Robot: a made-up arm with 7 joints.
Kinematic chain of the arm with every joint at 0, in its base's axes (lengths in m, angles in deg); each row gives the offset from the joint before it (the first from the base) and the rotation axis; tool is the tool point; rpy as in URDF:
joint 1: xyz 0 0 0 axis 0.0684 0.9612 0.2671
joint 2: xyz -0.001 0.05 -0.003 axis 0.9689 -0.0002 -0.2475
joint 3: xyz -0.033 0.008 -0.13 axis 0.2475 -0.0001 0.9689
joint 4: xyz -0.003 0 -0.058 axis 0.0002 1 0
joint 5: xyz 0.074 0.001 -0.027 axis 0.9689 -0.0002 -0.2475
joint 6: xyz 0.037 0 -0.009 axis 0.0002 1 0
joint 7: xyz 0.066 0 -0.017 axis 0.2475 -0.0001 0.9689
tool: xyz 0 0 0 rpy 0 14.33 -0.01
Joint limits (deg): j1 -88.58..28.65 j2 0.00..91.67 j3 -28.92..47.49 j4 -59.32..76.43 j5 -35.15..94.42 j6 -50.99..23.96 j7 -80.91..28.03
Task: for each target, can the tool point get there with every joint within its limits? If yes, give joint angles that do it. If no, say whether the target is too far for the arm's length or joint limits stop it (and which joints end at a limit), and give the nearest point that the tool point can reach.
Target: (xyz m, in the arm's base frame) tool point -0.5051 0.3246 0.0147
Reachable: no: too far | nearest point -0.2084 0.3116 -0.1739 | short by 0.352 m
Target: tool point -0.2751 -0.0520 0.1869
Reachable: no: joint limits stop it (at a limit: joint 1, joint 2, joint 3) | nearest point -0.0548 0.1032 0.1214 | short by 0.277 m
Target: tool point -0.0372 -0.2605 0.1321
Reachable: no: joint limits stop it (at a limit: joint 1, joint 2, joint 3, joint 5) | nearest point 0.0993 -0.1015 0.0660 | short by 0.220 m
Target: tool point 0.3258 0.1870 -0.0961
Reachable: yes | joints -59.16 24.38 31.98 43.07 78.13 -0.27 -17.79
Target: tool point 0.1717 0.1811 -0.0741
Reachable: yes | joints -7.75 40.24 19.35 -26.33 17.22 10.17 -57.18
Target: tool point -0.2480 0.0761 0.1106
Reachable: no: joint limits stop it (at a limit: joint 1, joint 2, joint 3, joint 6) | nearest point -0.0587 0.1103 0.1233 | short by 0.193 m
